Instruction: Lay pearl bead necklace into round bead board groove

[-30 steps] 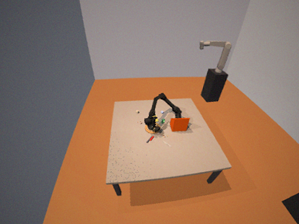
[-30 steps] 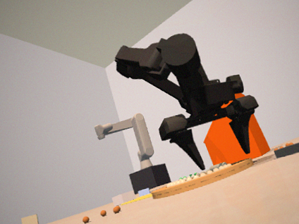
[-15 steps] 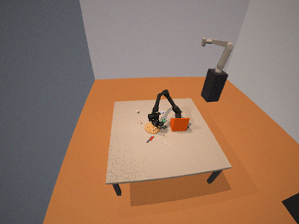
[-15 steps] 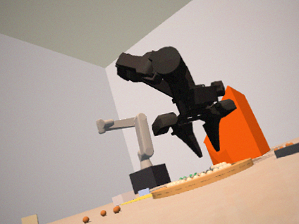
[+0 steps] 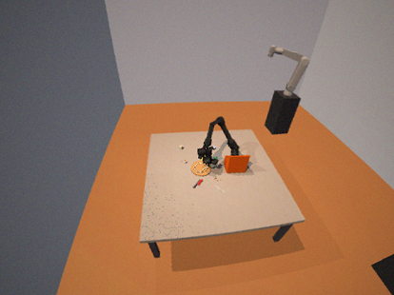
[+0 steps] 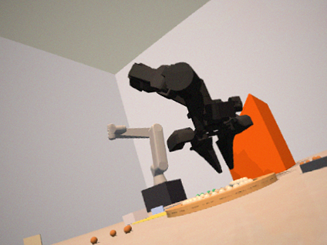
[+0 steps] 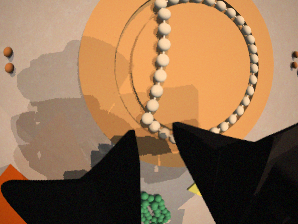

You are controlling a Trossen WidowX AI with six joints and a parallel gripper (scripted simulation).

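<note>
My gripper tip is now 6 cm short of the round wooden bead board, 3 cm above it and 1 cm to the left of it. From my gripper tip the other things lie so: tan cube (34 cm to the right, 23 cm ahead, 3 cm below); yellow flat piece (18 cm to the right, 4 cm below); red-handled tool (17 cm to the left, 12 cm ahead, 4 cm below).
</note>
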